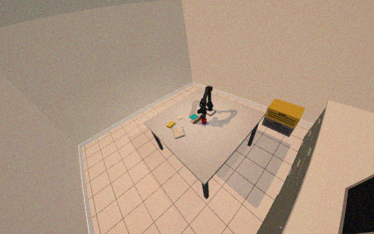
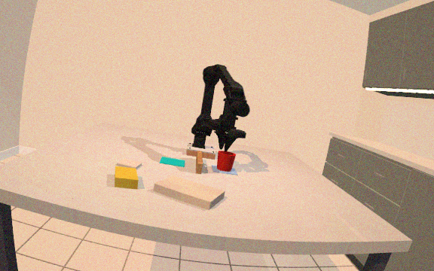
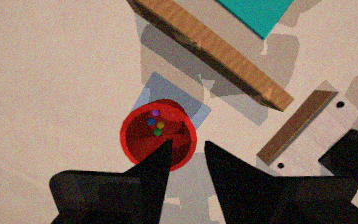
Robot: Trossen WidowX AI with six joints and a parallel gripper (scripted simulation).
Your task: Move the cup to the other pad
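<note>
Right now my gripper tip is 4 cm above the red cup, 2 cm short of it and 1 cm to the right of it. The rest, counted from my gripper tip: cyan pad 20 cm to the right, 9 cm below, 3 cm ahead; then wooden t-shaped bar 9 cm to the right, 7 cm below, 3 cm ahead; then blue-grey pad 9 cm below, 2 cm to the left, 2 cm ahead.
</note>
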